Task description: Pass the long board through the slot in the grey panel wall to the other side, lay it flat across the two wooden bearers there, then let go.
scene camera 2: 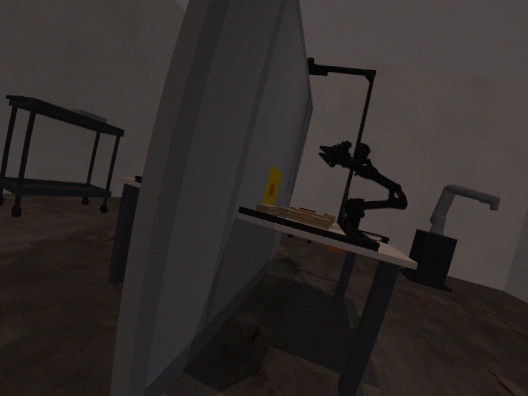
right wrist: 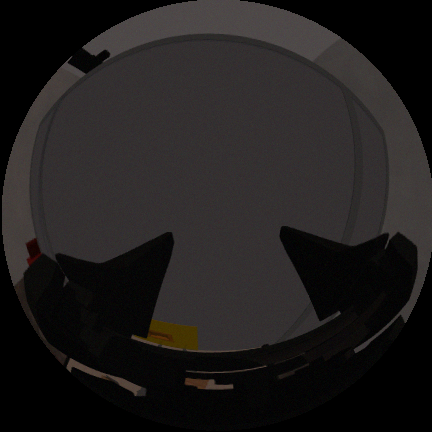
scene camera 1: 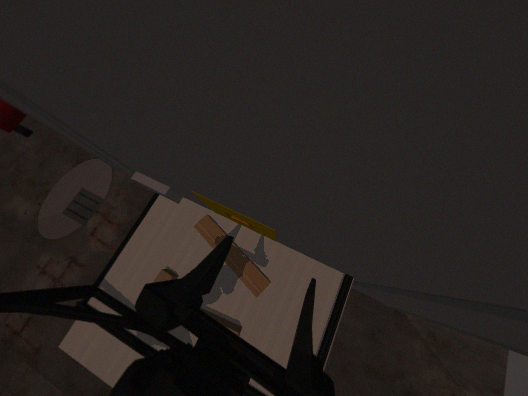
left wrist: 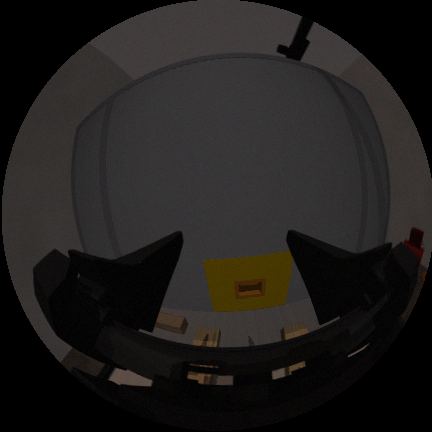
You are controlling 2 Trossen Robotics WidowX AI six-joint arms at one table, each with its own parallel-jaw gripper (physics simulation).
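Where they show: left gripper, fingertip midpoint: (scene camera 2: pixel 319 150) (left wrist: pixel 235 236); right gripper, fingertip midpoint: (right wrist: pixel 227 234) (scene camera 1: pixel 269 256); left arm's base, link origin: (scene camera 2: pixel 350 227).
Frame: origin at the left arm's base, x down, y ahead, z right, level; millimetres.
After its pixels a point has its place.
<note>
The long board (scene camera 1: pixel 255 281) @(x -20, y 624, z -114 mm) lies flat and slanted on the table on the right arm's side, close to the grey panel wall (scene camera 1: pixel 300 125) @(x -599, y 483, z -139 mm) (scene camera 2: pixel 240 125) @(x -245, y 432, z -518 mm) (left wrist: pixel 225 150) @(x -467, y 433, z -25 mm) (right wrist: pixel 200 150) @(x -570, y 483, z -114 mm). The slot sits in a yellow plate (scene camera 1: pixel 265 232) @(x -86, y 484, z -85 mm) (scene camera 2: pixel 272 177) @(x -148, y 429, z -48 mm) (left wrist: pixel 222 275) @(x -145, y 431, z -70 mm) (right wrist: pixel 186 337) @(x -112, y 483, z -87 mm) low on the wall. My right gripper (scene camera 1: pixel 272 258) @(x -491, y 553, z -148 mm) (right wrist: pixel 227 234) @(x -491, y 553, z -148 mm) is open and empty above the table, its fingers partly covering the view of the board. On the other side, two wooden bearers (left wrist: pixel 206 336) @(x -19, y 311, z -118 mm) (left wrist: pixel 294 330) @(x -19, y 300, z 112 mm) lie below my left gripper (scene camera 2: pixel 320 151) @(x -332, y 237, z -28 mm) (left wrist: pixel 235 236) @(x -332, y 237, z -28 mm), which is open, empty and raised, facing the wall.
Another wooden block (scene camera 2: pixel 268 209) @(x -15, y 336, z -345 mm) (left wrist: pixel 172 322) @(x -25, y 342, z -225 mm) lies beside the bearers near the wall. Wooden blocks (scene camera 1: pixel 165 275) @(x -25, y 733, z 150 mm) (scene camera 1: pixel 225 324) @(x -27, y 765, z -87 mm) lie on the right arm's table (scene camera 1: pixel 300 265) @(x 19, y 520, z -222 mm), partly hidden by the gripper. A camera post (scene camera 2: pixel 363 117) @(x -691, y 32, z 345 mm) stands behind the left arm. A cart (scene camera 2: pixel 65 189) stands beyond the wall.
</note>
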